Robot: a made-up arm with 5 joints. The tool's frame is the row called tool. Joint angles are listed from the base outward. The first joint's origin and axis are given. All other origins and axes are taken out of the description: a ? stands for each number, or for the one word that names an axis. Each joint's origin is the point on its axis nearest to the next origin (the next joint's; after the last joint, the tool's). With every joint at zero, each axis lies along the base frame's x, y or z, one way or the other. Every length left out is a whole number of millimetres.
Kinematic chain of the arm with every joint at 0, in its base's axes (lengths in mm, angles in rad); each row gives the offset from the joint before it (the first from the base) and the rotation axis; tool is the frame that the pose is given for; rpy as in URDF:
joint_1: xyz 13 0 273 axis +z
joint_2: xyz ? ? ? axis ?
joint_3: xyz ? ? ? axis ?
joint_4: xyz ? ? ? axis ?
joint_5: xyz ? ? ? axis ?
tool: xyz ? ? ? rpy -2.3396 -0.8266 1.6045
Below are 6 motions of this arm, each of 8 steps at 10 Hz.
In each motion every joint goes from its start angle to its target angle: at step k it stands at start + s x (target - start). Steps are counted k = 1, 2, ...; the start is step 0. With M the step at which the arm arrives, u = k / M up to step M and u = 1 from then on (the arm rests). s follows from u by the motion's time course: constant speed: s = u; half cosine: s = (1 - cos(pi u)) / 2; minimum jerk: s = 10 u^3 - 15 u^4 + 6 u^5.
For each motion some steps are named. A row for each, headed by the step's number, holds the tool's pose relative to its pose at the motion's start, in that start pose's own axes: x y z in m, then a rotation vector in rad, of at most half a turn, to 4 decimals.
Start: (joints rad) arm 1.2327 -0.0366 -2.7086 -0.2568 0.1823
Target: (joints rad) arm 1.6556 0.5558 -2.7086 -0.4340 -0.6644
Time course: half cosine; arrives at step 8
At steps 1, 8:
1: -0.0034 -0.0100 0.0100 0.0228 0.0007 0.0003
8: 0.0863 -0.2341 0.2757 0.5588 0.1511 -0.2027

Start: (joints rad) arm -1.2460 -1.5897 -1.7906 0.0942 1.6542
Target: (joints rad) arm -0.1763 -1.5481 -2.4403 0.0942 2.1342
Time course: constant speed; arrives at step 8
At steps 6, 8:
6: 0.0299 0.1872 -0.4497 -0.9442 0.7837 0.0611
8: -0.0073 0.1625 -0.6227 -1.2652 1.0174 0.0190

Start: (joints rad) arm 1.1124 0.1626 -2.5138 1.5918 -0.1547
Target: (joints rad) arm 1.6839 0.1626 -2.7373 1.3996 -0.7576
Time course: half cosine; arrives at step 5
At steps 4, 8:
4: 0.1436 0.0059 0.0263 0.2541 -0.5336 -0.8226
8: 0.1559 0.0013 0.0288 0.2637 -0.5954 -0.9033

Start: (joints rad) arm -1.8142 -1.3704 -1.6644 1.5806 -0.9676
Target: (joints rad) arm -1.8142 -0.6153 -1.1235 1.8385 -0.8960
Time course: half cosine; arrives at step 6
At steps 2, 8:
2: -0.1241 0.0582 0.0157 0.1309 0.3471 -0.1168
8: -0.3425 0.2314 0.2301 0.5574 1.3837 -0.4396

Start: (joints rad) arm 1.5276 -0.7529 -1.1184 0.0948 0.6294
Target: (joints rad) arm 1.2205 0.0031 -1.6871 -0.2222 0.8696
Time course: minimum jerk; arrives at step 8
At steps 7, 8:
7: -0.2081 0.0793 0.0375 -0.3074 -0.1723 0.0246
8: -0.2123 0.0791 0.0373 -0.3123 -0.1750 0.0243

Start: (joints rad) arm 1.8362 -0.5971 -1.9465 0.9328 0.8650
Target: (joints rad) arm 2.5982 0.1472 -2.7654 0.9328 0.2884
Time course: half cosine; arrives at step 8
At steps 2, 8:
2: -0.0168 0.0272 0.0126 0.1067 0.0592 -0.0628
8: -0.0664 0.0850 0.1864 0.5871 0.4220 -0.5580

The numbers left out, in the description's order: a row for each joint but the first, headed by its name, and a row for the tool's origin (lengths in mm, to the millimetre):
joint_2: xyz 0 -39 0, axis +y
joint_3: xyz 35 0 312, axis +y
joint_4: xyz 88 0 -249, axis +y
joint_5: xyz 85 0 -35, axis -z
tool: xyz 5 14 0

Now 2 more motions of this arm.
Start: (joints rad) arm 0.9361 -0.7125 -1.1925 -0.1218 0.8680
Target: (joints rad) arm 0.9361 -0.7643 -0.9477 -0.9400 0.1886
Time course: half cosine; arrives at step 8
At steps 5, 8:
5: 0.0212 -0.0544 -0.0144 0.0961 -0.2444 -0.5788
8: 0.0270 -0.0843 -0.0207 0.1033 -0.4060 -0.8135

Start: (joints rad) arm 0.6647 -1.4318 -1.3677 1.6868 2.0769
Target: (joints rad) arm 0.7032 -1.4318 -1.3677 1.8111 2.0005
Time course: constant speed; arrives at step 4
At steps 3, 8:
3: -0.0071 0.0096 0.0005 0.0407 -0.1099 0.0260
8: -0.0095 0.0127 0.0006 0.0553 -0.1463 0.0350

